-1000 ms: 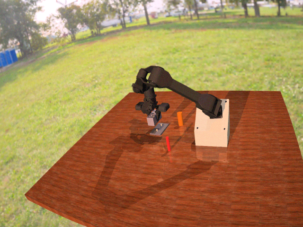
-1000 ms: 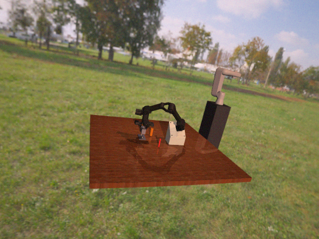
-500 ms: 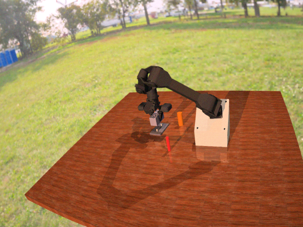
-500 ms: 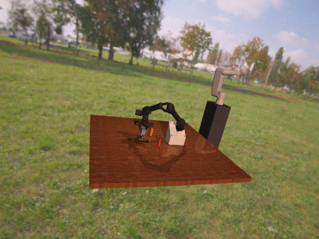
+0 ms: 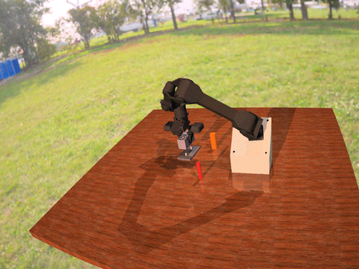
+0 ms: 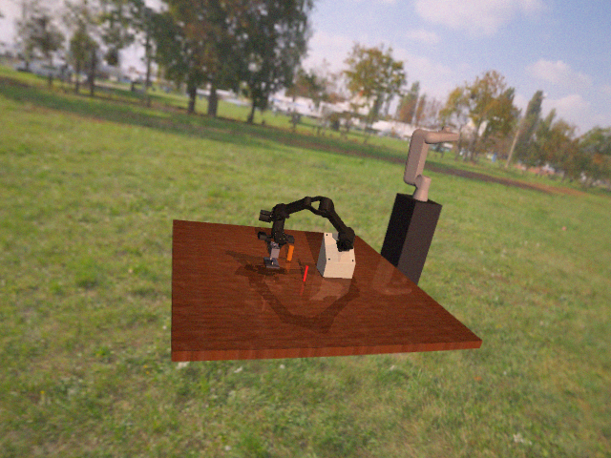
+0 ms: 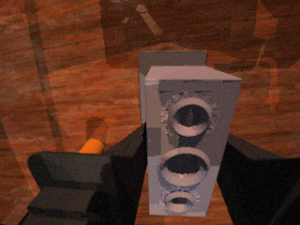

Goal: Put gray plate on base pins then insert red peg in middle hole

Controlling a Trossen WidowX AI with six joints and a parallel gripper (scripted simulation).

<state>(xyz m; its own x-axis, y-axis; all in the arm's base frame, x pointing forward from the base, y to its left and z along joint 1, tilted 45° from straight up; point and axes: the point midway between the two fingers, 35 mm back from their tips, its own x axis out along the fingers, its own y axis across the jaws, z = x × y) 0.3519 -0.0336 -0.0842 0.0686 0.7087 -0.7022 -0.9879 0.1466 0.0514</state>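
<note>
Now: the base 50 mm below my gripper tip. Round my gripper tip: gray plate (30 mm above); then red peg (120 mm behind, 190 mm to the left, 20 mm below); then orange cylinder (120 mm behind, 60 mm to the right, 20 mm below).
</note>
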